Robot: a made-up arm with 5 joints.
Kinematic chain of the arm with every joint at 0, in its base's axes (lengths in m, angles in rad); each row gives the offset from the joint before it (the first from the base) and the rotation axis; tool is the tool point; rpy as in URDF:
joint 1: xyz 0.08 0 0.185 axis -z
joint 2: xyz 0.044 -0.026 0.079 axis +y
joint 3: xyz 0.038 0 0.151 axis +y
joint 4: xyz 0.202 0 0.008 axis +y
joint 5: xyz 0.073 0.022 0 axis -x
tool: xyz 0 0 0 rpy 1.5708 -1.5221 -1.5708
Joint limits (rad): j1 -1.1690..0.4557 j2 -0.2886..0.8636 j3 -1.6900..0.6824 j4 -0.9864..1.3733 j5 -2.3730..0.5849
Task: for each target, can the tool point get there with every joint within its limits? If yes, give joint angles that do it. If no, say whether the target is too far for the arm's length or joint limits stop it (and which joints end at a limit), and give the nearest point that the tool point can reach.
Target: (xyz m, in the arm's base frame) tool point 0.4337 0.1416 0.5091
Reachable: yes | joints -0.3914 0.4868 -1.1053 0.5398 -1.7328
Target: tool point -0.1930 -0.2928 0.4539
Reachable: no: joint limits stop it (at a limit: joint 2, joint 3, joint 4) | nearest point -0.0032 -0.0892 0.6147 | short by 0.321 m
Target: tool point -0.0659 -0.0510 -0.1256
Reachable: no: joint limits stop it (at a limit: joint 1, joint 2, joint 3) | nearest point 0.2045 -0.0655 0.0844 | short by 0.343 m
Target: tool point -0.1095 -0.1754 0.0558
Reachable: no: joint limits stop it (at a limit: joint 1, joint 2, joint 3) | nearest point 0.1913 -0.0590 0.1130 | short by 0.328 m
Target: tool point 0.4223 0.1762 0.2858
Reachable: yes | joints -0.4857 0.3999 0.1723 -0.5738 -2.1435
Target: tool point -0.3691 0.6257 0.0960
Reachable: no: too far | nearest point 0.2280 0.3381 0.1301 | short by 0.664 m
